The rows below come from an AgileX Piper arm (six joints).
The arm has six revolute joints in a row. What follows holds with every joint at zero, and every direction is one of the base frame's.
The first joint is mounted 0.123 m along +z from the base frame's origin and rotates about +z.
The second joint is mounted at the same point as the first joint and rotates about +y.
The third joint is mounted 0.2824 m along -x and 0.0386 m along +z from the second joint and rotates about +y.
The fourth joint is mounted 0.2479 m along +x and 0.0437 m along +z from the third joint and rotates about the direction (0.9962, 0, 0.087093).
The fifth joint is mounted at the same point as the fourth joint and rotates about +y.
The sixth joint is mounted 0.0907 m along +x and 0.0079 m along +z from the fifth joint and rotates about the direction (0.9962, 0, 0.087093).
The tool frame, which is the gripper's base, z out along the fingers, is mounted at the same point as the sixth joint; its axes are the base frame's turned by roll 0, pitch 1.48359 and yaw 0 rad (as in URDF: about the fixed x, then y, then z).
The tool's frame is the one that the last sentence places.
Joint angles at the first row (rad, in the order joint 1, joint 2, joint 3, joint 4, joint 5, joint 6):
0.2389 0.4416 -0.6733 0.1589 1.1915 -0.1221
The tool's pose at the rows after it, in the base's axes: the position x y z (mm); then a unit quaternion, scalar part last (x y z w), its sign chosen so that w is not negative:
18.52 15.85 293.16 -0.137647 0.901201 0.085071 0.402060
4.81 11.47 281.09 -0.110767 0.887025 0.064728 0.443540
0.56 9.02 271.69 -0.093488 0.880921 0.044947 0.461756
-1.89 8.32 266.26 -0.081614 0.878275 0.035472 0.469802
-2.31 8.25 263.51 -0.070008 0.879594 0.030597 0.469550
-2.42 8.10 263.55 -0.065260 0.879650 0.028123 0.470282
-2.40 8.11 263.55 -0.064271 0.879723 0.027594 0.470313
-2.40 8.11 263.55 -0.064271 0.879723 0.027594 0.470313
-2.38 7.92 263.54 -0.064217 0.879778 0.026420 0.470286
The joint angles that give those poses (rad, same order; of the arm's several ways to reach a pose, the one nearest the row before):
0.1787 0.2442 -0.5882 0.1475 1.1671 -0.1222
0.1205 0.1234 -0.5363 0.1304 1.1499 -0.1222
0.0830 0.0636 -0.4986 0.1086 1.1338 -0.1232
0.0566 0.0303 -0.4783 0.1024 1.1298 -0.1232
0.0342 0.0204 -0.4691 0.1012 1.1317 -0.1191
0.0258 0.0191 -0.4693 0.0992 1.1316 -0.1168
0.0234 0.0191 -0.4693 0.0992 1.1316 -0.1169
0.0234 0.0191 -0.4693 0.0992 1.1316 -0.1169
0.0234 0.0192 -0.4693 0.0969 1.1316 -0.1169

